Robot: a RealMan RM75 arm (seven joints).
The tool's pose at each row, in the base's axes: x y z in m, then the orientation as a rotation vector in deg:
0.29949 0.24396 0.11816 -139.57 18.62 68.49
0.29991 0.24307 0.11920 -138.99 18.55 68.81
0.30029 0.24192 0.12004 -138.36 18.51 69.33
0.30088 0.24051 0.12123 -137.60 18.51 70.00
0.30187 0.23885 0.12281 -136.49 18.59 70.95
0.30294 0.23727 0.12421 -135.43 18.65 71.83
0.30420 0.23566 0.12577 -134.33 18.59 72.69
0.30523 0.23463 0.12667 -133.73 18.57 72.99
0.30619 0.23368 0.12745 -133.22 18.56 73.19
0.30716 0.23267 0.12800 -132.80 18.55 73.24
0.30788 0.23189 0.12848 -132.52 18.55 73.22
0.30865 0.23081 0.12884 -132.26 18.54 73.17
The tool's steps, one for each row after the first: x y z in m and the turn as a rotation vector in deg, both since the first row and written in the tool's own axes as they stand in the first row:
-0.00055 0.00037 -0.00127 0.33 -0.43 -0.09
-0.00095 0.00104 -0.00252 0.62 -0.99 -0.11
-0.00150 0.00177 -0.00423 0.96 -1.68 -0.09
-0.00210 0.00247 -0.00655 1.48 -2.67 -0.01
-0.00252 0.00312 -0.00879 1.97 -3.61 0.06
-0.00295 0.00368 -0.01126 2.47 -4.57 0.03
-0.00301 0.00398 -0.01294 2.82 -5.00 -0.03
-0.00302 0.00426 -0.01448 3.14 -5.33 -0.09
-0.00284 0.00466 -0.01592 3.46 -5.53 -0.18
-0.00276 0.00496 -0.01704 3.69 -5.64 -0.25
-0.00255 0.00554 -0.01827 3.92 -5.72 -0.34

